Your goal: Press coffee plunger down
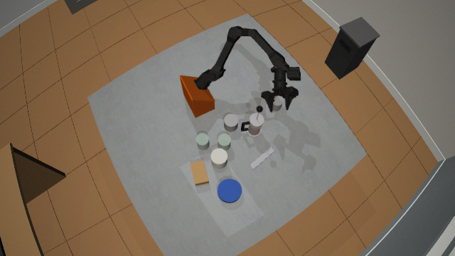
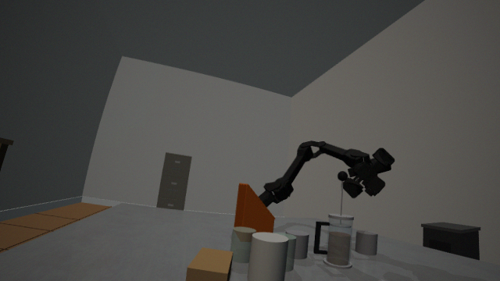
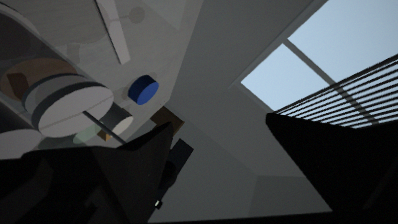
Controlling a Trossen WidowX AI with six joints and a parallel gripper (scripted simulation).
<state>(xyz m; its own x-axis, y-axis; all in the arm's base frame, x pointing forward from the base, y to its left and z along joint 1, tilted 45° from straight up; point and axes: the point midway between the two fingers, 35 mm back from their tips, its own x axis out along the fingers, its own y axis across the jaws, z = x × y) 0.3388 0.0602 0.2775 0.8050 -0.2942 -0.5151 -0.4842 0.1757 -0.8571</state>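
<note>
My gripper tip is now 6 cm past the coffee press, 9 cm to the left of it and 13 cm above it. Also, from my gripper tip: white cylinder 1 cm ahead, 31 cm to the right, 21 cm below; tan box 2 cm ahead, 43 cm to the right, 23 cm below.
</note>
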